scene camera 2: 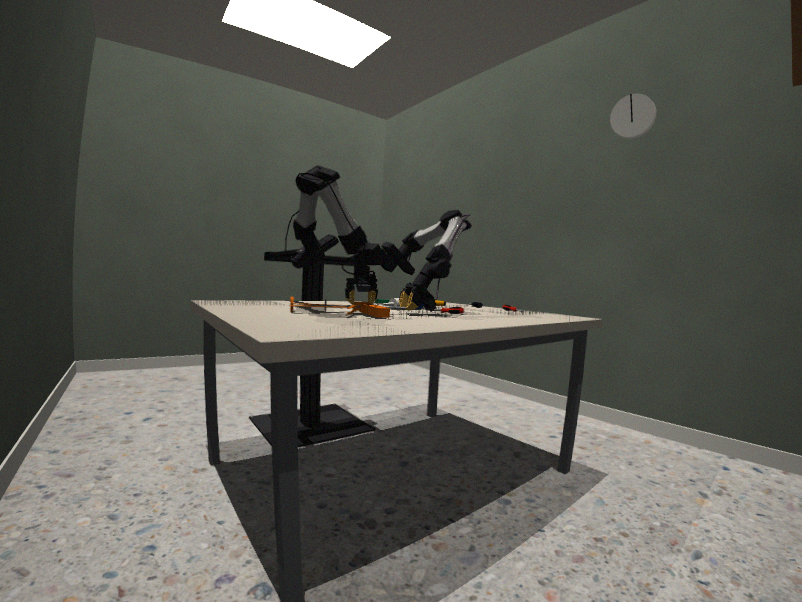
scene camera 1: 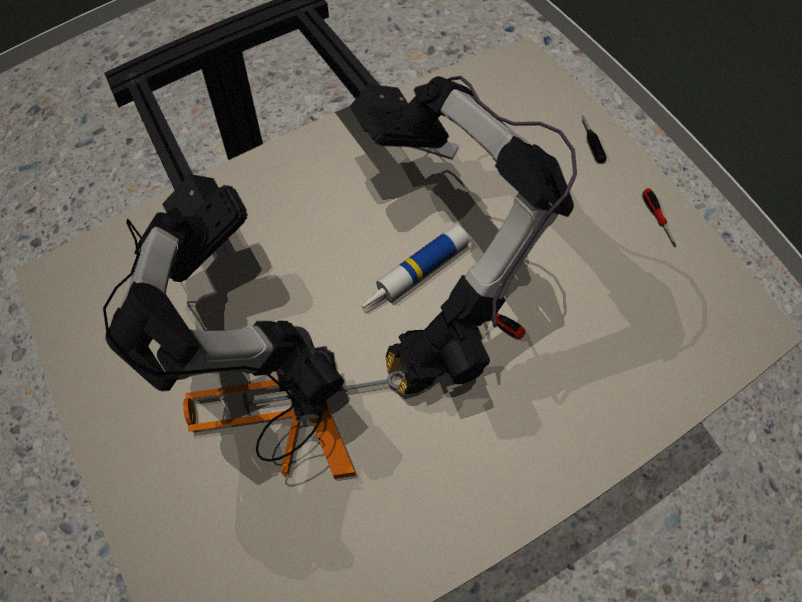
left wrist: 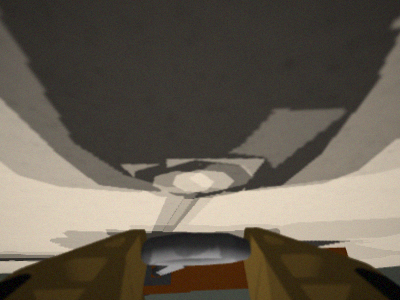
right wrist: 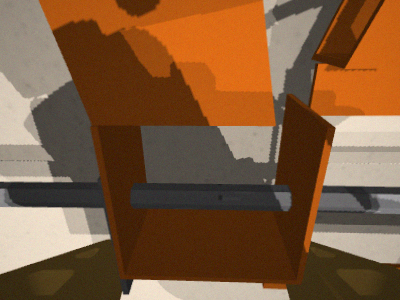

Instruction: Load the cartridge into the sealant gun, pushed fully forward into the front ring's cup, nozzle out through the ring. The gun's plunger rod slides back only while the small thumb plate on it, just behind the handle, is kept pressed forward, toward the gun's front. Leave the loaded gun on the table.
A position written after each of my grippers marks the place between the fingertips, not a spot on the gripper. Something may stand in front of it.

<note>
I see my left gripper point(scene camera 1: 395, 381), my right gripper point(right wrist: 204, 251) and an orange sealant gun point(right wrist: 130, 70).
My left gripper also shows in scene camera 2 point(scene camera 2: 404, 309) and in the left wrist view point(left wrist: 195, 239).
</note>
